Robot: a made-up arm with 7 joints. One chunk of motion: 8 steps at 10 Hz.
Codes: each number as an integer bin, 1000 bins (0 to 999) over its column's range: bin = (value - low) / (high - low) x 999, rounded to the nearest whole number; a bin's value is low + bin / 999 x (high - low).
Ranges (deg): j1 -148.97..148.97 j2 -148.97..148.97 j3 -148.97..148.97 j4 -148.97..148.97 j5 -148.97..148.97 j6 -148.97..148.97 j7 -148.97..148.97
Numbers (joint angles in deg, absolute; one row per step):
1: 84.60 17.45 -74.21 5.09 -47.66 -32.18 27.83
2: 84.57 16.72 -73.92 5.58 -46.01 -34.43 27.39
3: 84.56 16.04 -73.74 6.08 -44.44 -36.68 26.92
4: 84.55 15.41 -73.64 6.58 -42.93 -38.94 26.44
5: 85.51 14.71 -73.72 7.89 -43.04 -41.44 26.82
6: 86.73 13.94 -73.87 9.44 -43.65 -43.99 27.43
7: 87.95 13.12 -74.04 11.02 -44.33 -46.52 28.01
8: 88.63 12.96 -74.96 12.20 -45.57 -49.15 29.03
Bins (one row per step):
1: 783 558 251 517 340 392 593
2: 783 556 252 518 345 384 591
3: 783 553 252 520 350 377 590
4: 783 551 253 522 356 369 588
5: 786 549 252 526 355 361 589
6: 790 546 252 531 353 352 591
7: 794 543 251 536 351 344 593
8: 797 543 248 540 347 335 597

